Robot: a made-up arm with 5 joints. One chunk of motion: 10 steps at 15 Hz.
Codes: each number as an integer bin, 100 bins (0 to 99) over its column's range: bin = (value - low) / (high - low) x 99, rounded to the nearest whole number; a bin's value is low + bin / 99 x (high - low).
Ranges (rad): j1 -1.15..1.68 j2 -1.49..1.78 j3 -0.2..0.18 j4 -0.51..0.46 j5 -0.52..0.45
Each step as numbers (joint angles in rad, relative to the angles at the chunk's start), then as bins.
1 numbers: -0.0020 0.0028 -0.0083 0.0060 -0.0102
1 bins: 40 45 50 53 52
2 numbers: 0.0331 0.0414 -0.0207 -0.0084 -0.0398
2 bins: 41 46 47 51 49
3 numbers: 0.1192 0.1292 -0.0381 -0.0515 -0.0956
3 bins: 44 49 42 47 43
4 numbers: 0.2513 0.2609 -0.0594 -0.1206 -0.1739
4 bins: 49 53 37 40 35
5 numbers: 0.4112 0.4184 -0.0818 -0.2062 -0.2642
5 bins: 55 58 31 31 26
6 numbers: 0.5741 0.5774 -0.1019 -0.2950 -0.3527
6 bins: 60 63 26 22 17
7 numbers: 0.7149 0.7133 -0.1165 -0.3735 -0.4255
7 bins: 65 67 22 14 10
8 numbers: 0.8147 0.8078 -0.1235 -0.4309 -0.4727
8 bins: 69 70 20 8 5
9 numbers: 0.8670 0.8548 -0.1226 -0.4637 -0.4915
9 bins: 71 71 20 5 3
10 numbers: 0.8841 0.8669 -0.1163 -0.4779 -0.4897
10 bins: 71 71 22 3 3
